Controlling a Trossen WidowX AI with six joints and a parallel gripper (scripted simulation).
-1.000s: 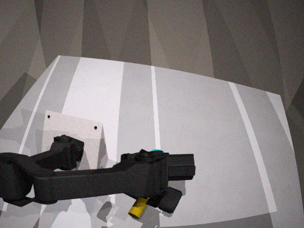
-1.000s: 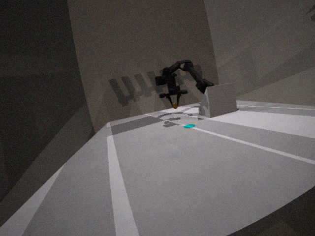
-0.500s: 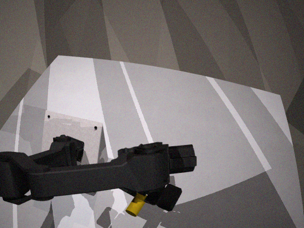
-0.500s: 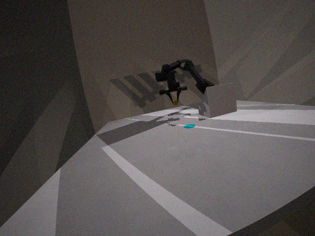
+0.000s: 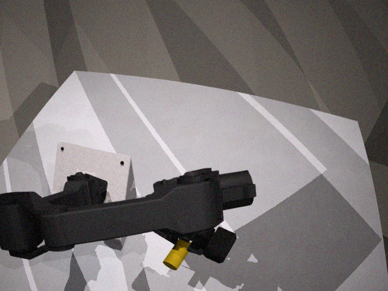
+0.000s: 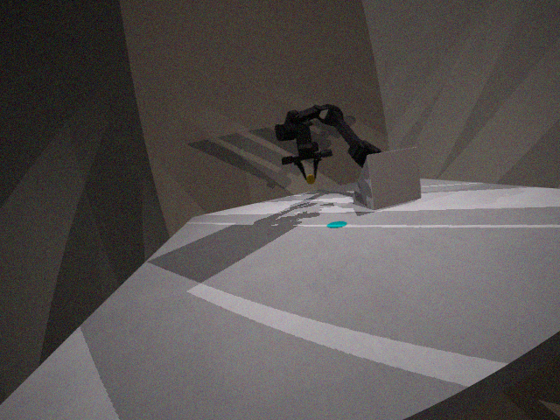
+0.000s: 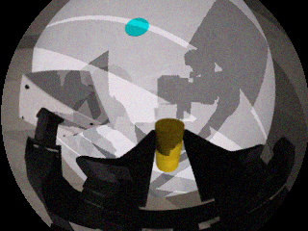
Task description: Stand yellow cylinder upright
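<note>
Now: the cyan circle 1 cm behind my gripper tip, 22 cm to the left of it and 13 cm below it. The rest, counted from my gripper tip: yellow tall cylinder: 2 cm to the right.
</note>
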